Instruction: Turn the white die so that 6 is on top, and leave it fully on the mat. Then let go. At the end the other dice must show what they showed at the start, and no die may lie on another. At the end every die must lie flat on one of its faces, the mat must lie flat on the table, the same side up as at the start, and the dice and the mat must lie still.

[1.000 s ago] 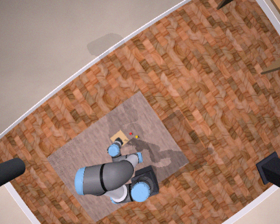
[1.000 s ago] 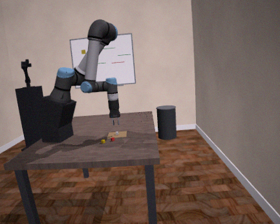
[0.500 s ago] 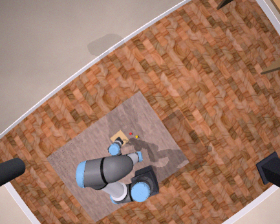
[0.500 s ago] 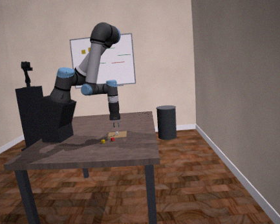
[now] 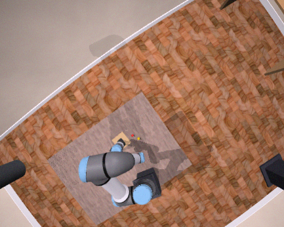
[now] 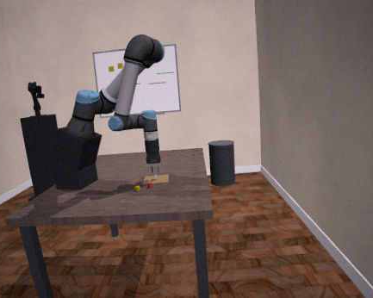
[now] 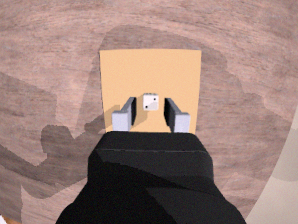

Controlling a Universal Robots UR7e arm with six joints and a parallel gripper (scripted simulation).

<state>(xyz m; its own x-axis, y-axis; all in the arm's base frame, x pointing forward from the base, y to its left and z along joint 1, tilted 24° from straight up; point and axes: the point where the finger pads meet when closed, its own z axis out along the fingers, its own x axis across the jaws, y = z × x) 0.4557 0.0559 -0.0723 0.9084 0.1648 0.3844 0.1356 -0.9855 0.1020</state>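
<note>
The white die lies 4 cm below my hand. From my hand the other things lie so: yellow die 6 cm behind, 17 cm to the right, 5 cm below; red die 13 cm to the right, 5 cm below; tan mat 6 cm below.
</note>
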